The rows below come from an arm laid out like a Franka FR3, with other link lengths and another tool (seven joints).
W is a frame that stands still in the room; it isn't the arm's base.
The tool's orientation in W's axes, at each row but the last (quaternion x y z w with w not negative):
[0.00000, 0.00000, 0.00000, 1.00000]
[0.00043, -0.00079, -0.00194, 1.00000]
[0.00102, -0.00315, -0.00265, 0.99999]
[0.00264, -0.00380, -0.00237, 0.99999]
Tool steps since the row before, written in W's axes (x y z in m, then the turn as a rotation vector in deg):
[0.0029, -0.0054, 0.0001, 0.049, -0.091, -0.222]
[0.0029, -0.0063, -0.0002, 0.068, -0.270, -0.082]
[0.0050, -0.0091, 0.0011, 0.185, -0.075, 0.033]
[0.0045, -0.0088, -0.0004, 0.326, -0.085, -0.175]
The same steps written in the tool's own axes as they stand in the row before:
[0.0029, -0.0054, 0.0001, 0.049, -0.091, -0.222]
[0.0029, -0.0063, -0.0002, 0.069, -0.270, -0.082]
[0.0051, -0.0091, 0.0011, 0.186, -0.074, 0.032]
[0.0045, -0.0088, -0.0004, 0.325, -0.084, -0.177]

